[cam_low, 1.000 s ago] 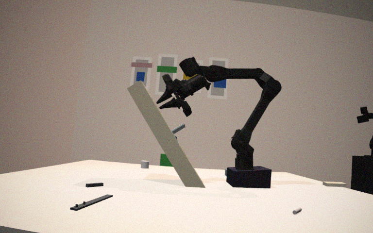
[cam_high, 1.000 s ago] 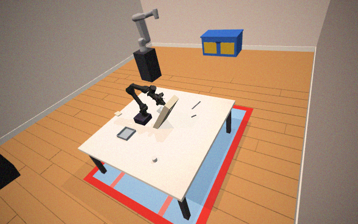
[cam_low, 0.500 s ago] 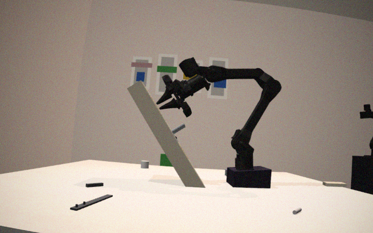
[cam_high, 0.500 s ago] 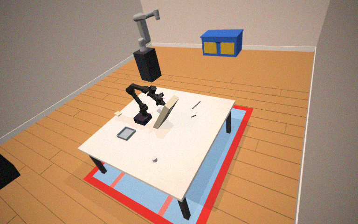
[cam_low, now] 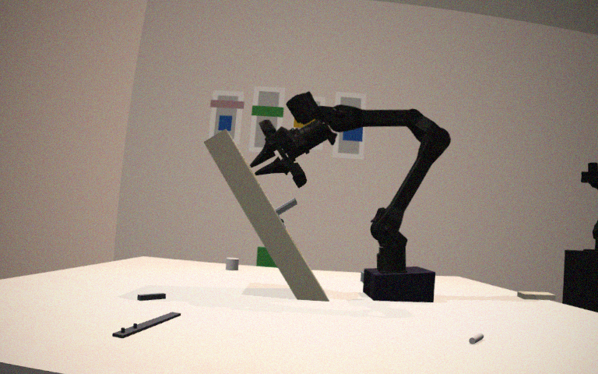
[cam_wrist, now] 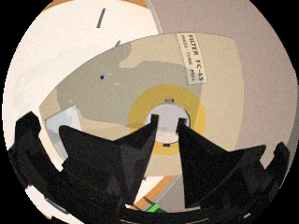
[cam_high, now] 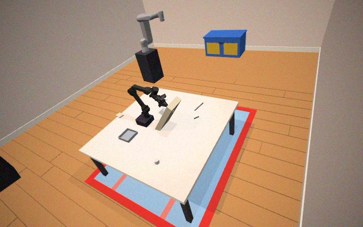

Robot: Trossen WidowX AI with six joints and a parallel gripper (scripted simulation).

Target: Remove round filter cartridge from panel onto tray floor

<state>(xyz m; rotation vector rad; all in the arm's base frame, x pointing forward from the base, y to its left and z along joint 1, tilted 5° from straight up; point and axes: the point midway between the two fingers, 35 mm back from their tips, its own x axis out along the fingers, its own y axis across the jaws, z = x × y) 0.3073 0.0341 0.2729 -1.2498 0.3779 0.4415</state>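
My gripper tip is 2 cm short of the round filter cartridge and 1 cm above it. From my gripper tip the other things lie so: grey tray 38 cm behind, 33 cm to the right, 28 cm below; dark block 29 cm below, 25 cm to the left, 12 cm ahead; white pin 44 cm behind, 37 cm to the left, 29 cm below.
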